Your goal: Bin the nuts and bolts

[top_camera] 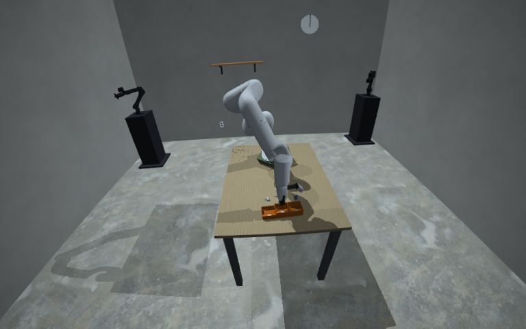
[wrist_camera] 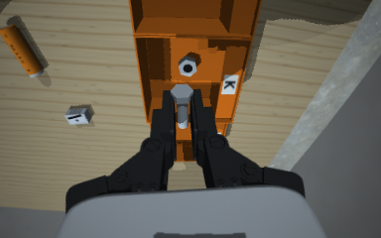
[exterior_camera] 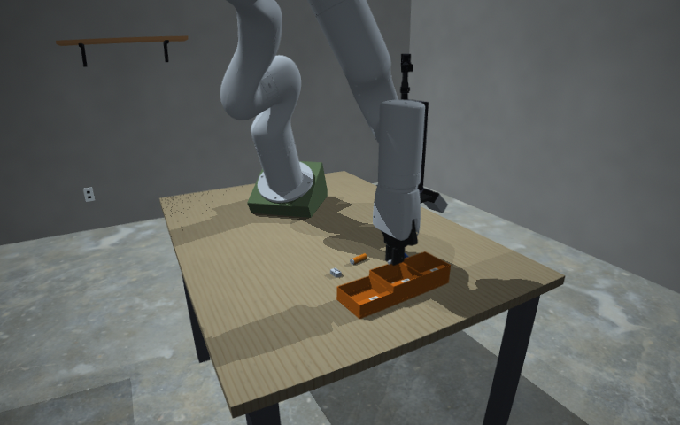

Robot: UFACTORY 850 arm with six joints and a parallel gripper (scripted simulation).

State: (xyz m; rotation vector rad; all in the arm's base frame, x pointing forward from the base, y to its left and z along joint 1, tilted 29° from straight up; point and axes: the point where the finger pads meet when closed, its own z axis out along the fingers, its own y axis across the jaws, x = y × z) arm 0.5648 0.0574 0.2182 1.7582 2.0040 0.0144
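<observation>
My hand is 7 cm above the orange three-compartment bin and 1 cm short of it. Round my hand: silver bolt: 2 cm below, 1 cm to the left; then grey sharpener-like block: 13 cm behind, 8 cm below, 7 cm to the right; then silver hex nut: 8 cm below.
</observation>
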